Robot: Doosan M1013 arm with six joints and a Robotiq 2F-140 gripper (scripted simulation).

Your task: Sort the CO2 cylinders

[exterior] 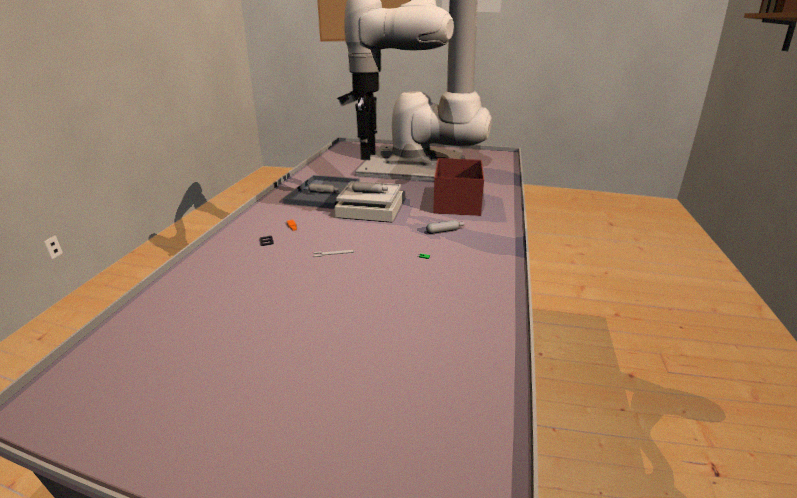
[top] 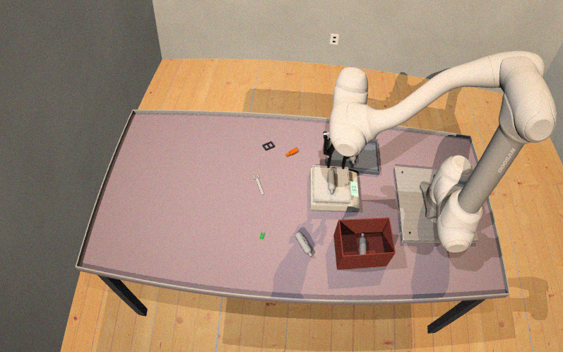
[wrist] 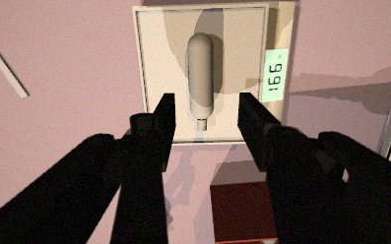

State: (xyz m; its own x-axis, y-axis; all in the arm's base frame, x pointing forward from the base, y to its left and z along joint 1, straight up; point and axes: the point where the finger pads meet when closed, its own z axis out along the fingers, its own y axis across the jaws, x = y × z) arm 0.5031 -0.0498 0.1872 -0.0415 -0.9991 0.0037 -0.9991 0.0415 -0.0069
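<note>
Right now my hand is 15 cm above the scale plate. From my hand the other things lie so: grey tray: 12 cm behind, 20 cm to the right, 20 cm below; then orange piece: 16 cm ahead, 20 cm to the right, 20 cm below; then beige scale: 1 cm behind, 17 cm below.
</note>
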